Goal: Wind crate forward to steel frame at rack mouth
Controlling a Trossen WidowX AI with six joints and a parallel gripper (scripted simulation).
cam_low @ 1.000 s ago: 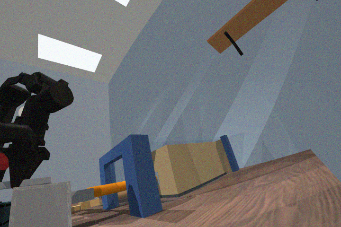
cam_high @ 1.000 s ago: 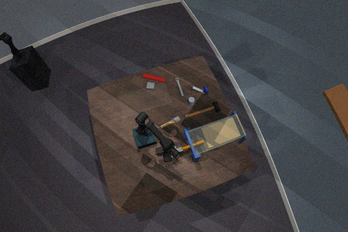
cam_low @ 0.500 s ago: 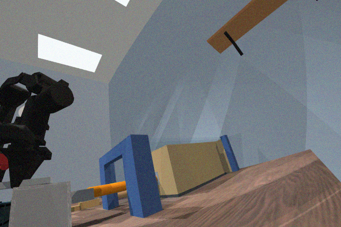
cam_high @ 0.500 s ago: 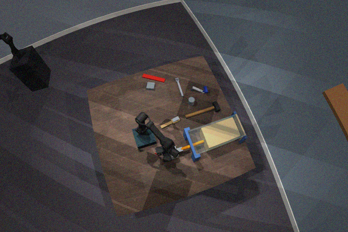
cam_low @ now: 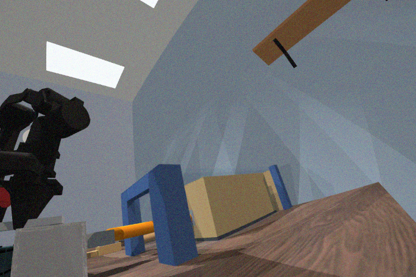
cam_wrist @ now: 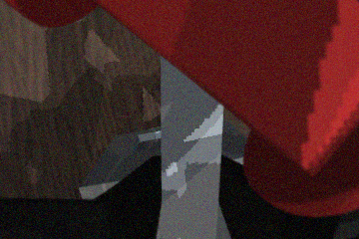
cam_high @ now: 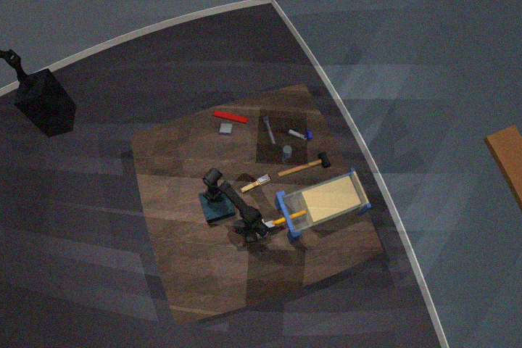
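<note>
The red-knobbed winch handle lies 20 mm above my gripper tip and 10 mm behind it. Round my gripper tip: blue steel frame 210 mm ahead, 20 mm to the left, 20 mm above; red knob 50 mm behind, 50 mm above; grey winch 60 mm below, 30 mm ahead, 10 mm to the right.
</note>
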